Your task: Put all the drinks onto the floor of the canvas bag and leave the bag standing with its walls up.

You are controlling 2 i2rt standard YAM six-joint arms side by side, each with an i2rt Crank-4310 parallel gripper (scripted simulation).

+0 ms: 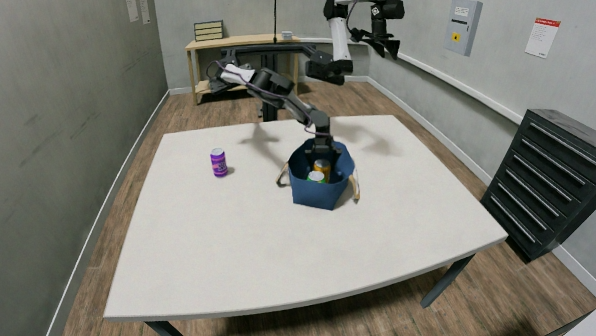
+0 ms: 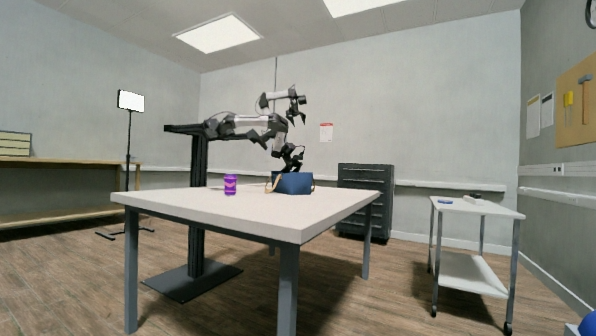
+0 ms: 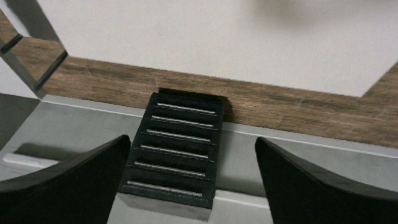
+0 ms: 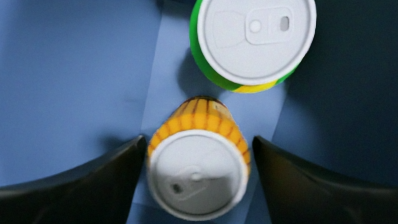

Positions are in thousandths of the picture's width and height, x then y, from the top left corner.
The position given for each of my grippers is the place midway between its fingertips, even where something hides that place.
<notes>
In view: my left gripper (image 1: 654, 177), my right gripper (image 4: 501, 618) and a blue canvas bag (image 1: 511, 573).
The blue canvas bag also shows in image 2 (image 2: 494, 546) and in image 4 (image 4: 205, 364). My left gripper is seen too in image 3 (image 3: 486, 618).
</notes>
